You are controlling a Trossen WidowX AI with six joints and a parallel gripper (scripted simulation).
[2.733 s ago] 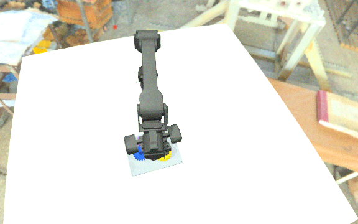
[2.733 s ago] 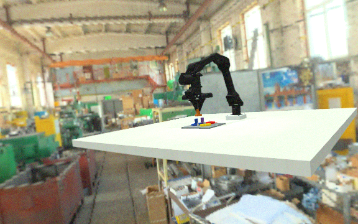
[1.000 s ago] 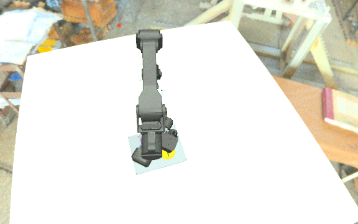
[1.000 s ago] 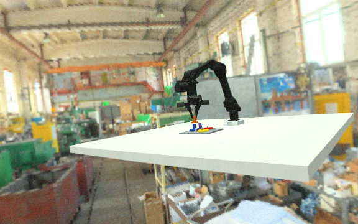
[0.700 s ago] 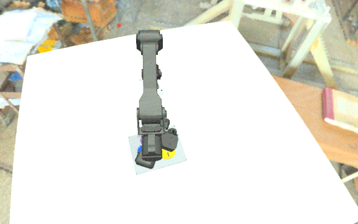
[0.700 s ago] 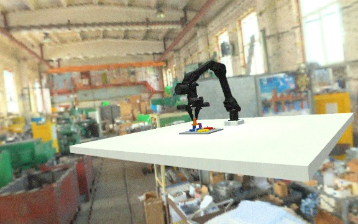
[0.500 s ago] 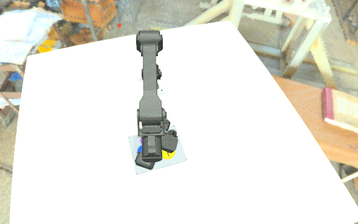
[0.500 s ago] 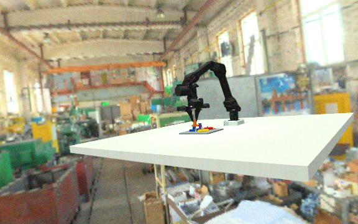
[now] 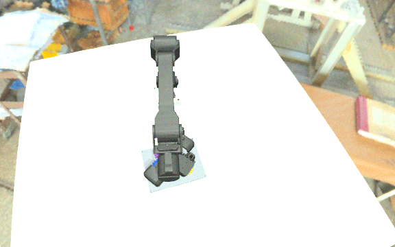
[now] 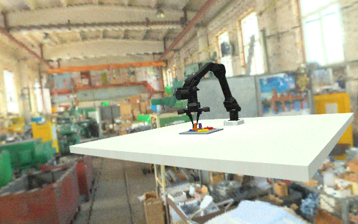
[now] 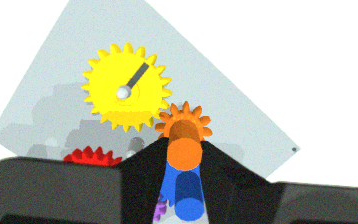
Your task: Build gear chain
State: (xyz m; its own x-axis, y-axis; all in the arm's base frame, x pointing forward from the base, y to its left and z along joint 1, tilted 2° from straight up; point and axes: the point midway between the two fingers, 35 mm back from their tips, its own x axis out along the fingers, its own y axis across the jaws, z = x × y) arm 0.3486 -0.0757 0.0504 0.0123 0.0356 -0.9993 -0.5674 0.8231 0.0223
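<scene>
The orange gear is 1 cm below my gripper tip. Also, from my gripper tip: blue gear: 3 cm to the right, 3 cm behind, 2 cm below; then purple gear: 8 cm behind, 2 cm to the right, 2 cm below; then yellow gear: 5 cm to the left, 3 cm below.
</scene>
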